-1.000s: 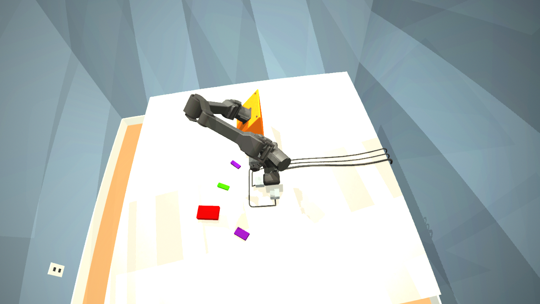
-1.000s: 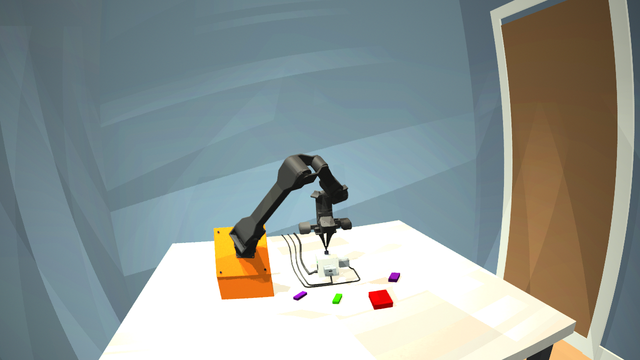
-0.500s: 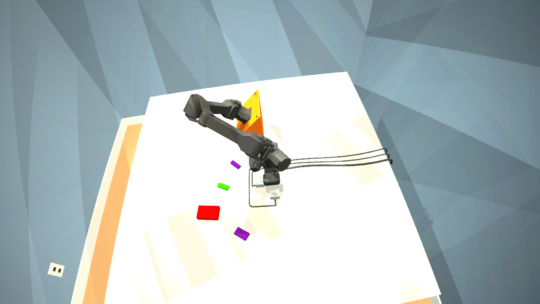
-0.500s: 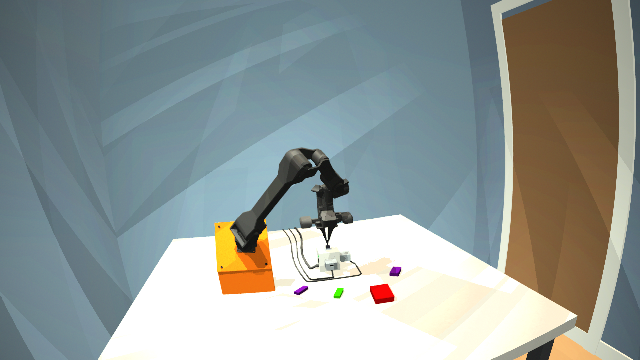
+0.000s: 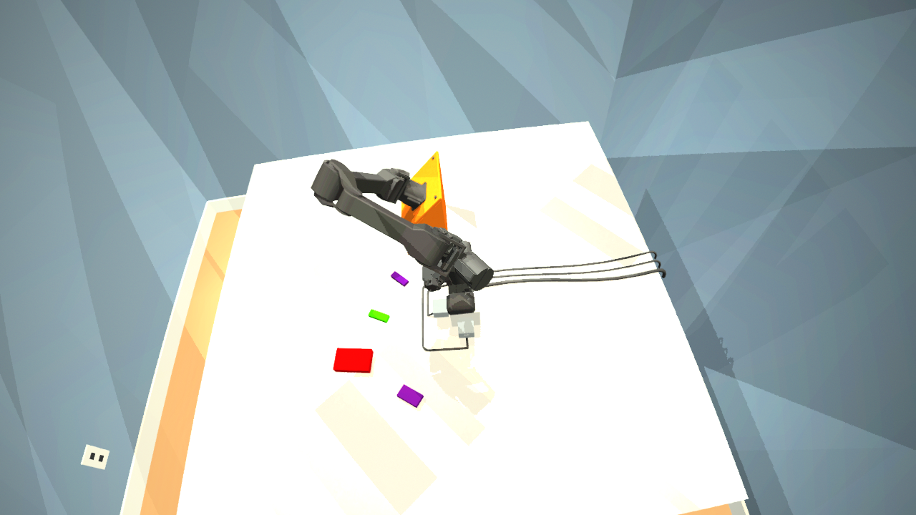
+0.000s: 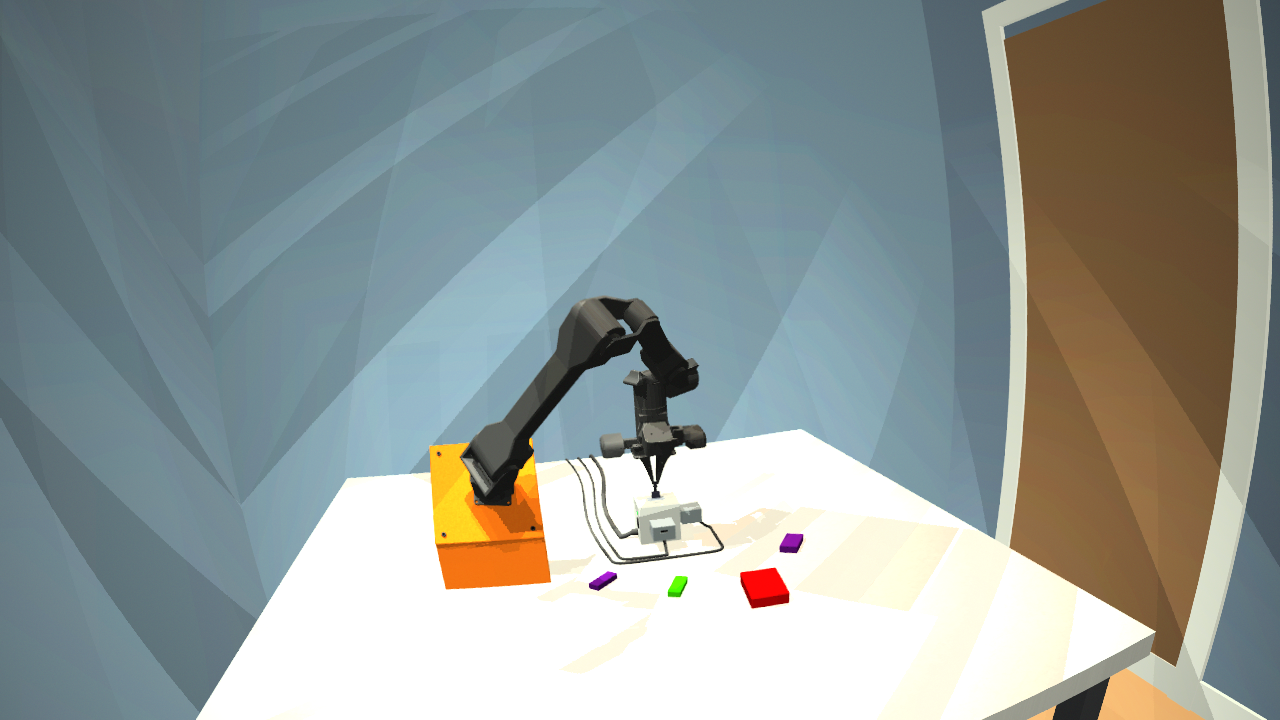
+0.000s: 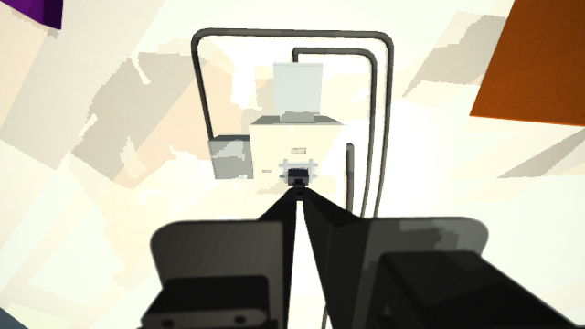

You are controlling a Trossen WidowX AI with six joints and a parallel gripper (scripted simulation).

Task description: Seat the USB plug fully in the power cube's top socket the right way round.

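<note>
Right now the black USB plug is 2 cm below my gripper tip. Round my gripper tip: metal-rimmed socket (4 cm below); green block (24 cm to the right, 10 cm below); red block (13 cm ahead, 29 cm to the right, 10 cm below).
</note>
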